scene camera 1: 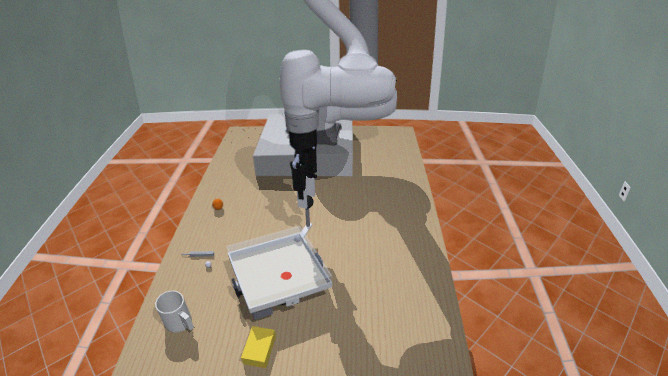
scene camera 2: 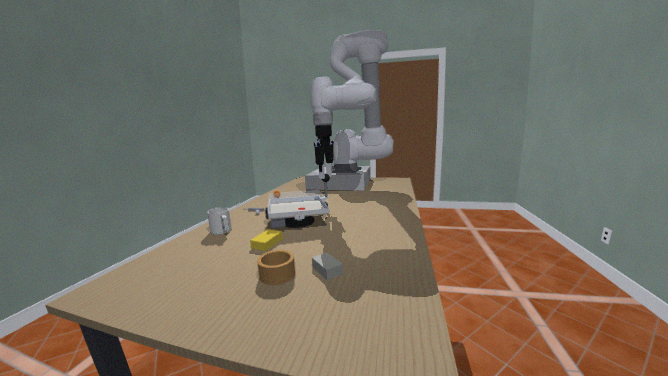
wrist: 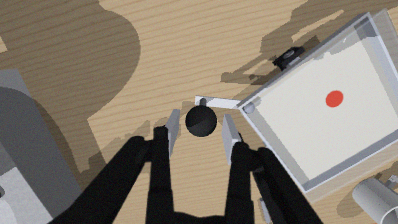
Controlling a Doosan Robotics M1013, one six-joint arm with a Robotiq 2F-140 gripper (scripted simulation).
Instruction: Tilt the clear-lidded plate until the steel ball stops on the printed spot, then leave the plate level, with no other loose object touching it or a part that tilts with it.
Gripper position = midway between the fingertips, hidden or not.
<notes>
I see my gripper [scene camera 1: 306, 201], a mug [scene camera 1: 169, 301], a wooden ring [scene camera 2: 274, 269] and a clear-lidded plate [scene camera 1: 281, 267].
My gripper is seen too in scene camera 2 [scene camera 2: 325, 177] and in the wrist view [wrist: 201, 121]. The clear-lidded plate also shows in scene camera 2 [scene camera 2: 298, 204] and in the wrist view [wrist: 322, 117]. Scene camera 1 does not show the wooden ring: it is out of frame. The wrist view does not show the wooden ring: it is out of frame.
</notes>
